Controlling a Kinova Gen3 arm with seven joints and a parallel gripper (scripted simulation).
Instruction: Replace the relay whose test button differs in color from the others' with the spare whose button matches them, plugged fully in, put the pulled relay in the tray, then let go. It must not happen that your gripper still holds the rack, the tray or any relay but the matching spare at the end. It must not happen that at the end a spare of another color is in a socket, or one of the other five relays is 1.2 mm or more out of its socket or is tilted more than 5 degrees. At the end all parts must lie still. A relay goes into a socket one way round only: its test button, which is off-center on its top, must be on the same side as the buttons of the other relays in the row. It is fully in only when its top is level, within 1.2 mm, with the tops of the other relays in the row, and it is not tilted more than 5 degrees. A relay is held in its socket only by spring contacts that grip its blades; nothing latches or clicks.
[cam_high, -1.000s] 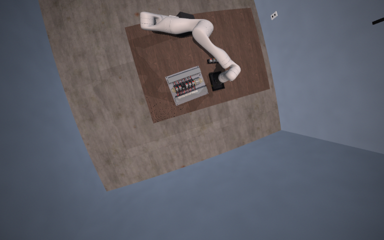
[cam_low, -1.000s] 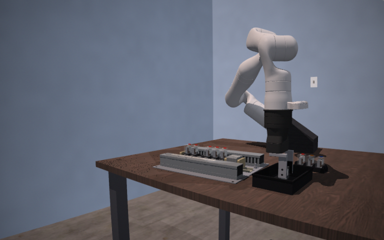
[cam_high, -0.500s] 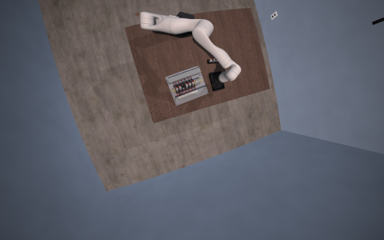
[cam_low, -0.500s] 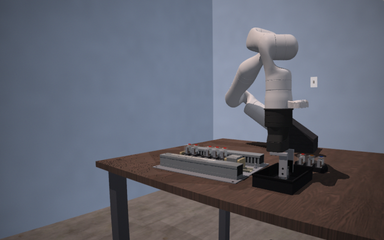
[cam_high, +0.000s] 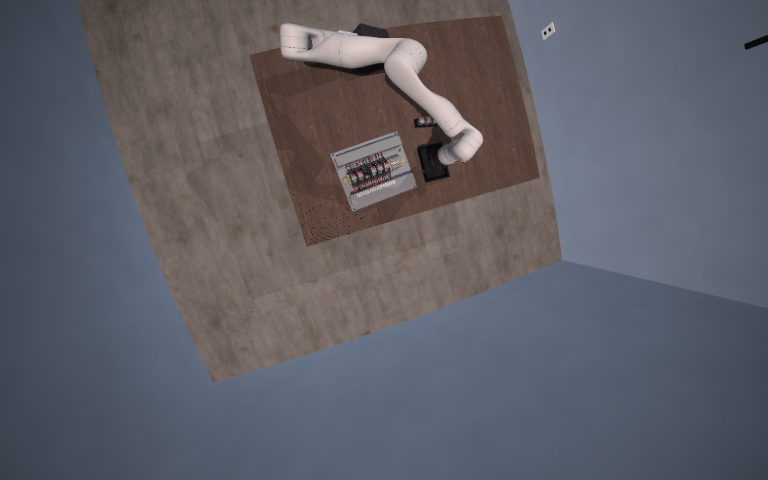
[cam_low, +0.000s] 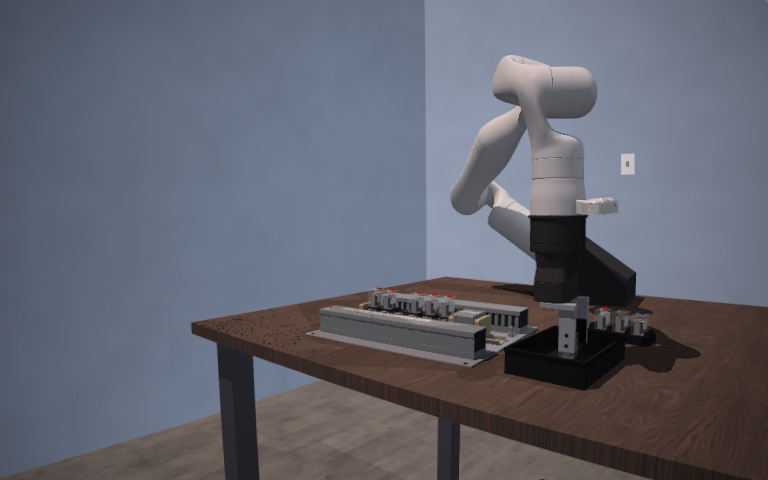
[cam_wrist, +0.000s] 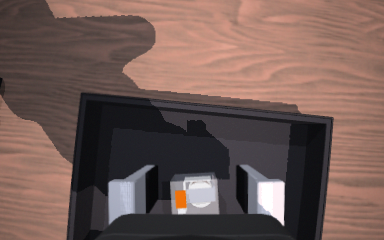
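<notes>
Right now my hand is 30 mm above the black tray and 10 mm to the left of it. The rest, counted from my hand: black spare holder (190 mm behind, 40 mm below, 30 mm to the left).
</notes>
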